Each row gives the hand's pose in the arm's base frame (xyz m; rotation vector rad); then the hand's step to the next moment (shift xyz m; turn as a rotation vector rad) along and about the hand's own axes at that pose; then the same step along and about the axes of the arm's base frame.
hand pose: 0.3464 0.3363 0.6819 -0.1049 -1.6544 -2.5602
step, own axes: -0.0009 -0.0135 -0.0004 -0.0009 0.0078 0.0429
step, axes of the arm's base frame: -0.0006 0.0052 -0.0125 0.0021 0.0360 0.0246
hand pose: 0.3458 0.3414 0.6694 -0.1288 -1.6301 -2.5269
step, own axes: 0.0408 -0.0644 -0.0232 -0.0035 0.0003 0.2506
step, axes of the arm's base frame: -0.0504 0.0025 -0.0617 0.0036 0.2284 0.1031
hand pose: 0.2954 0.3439 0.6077 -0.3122 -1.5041 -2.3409
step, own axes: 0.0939 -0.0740 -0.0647 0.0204 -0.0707 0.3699
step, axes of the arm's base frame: -0.1156 -0.0460 -0.0548 -0.0464 0.3601 0.1020
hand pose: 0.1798 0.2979 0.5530 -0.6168 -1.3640 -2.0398
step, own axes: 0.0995 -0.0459 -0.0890 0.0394 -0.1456 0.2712
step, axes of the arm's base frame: -0.1072 -0.0918 0.0042 -0.1172 0.2858 0.0301
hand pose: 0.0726 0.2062 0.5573 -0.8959 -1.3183 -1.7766
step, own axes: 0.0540 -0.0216 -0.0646 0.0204 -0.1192 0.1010
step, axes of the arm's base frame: -0.0517 -0.0664 0.0219 -0.1028 0.1186 -0.0133
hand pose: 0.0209 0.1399 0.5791 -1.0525 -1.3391 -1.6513
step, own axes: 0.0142 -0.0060 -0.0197 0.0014 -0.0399 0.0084
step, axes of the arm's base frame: -0.0136 -0.0191 0.0087 -0.0359 0.0150 -0.0124
